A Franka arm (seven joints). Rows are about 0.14 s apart.
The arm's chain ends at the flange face. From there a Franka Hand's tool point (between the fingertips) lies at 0.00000 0.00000 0.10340 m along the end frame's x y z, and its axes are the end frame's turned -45 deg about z.
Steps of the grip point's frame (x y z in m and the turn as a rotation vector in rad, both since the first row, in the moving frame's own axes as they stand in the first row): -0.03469 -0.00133 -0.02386 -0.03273 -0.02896 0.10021; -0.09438 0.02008 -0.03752 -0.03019 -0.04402 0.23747; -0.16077 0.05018 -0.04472 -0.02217 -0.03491 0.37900; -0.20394 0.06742 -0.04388 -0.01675 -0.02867 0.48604; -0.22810 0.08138 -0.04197 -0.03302 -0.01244 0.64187; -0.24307 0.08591 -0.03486 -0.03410 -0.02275 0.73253
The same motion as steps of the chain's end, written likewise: -0.02552 0.01907 -0.02376 -0.04362 0.00267 0.10021; -0.05090 0.07568 -0.03737 -0.05247 -0.00978 0.23747; -0.07651 0.14527 -0.04463 -0.04036 -0.00901 0.37900; -0.09491 0.18890 -0.04382 -0.03212 -0.00843 0.48604; -0.10412 0.21527 -0.04191 -0.03215 0.01455 0.64187; -0.11043 0.22854 -0.03478 -0.04020 0.00803 0.73253
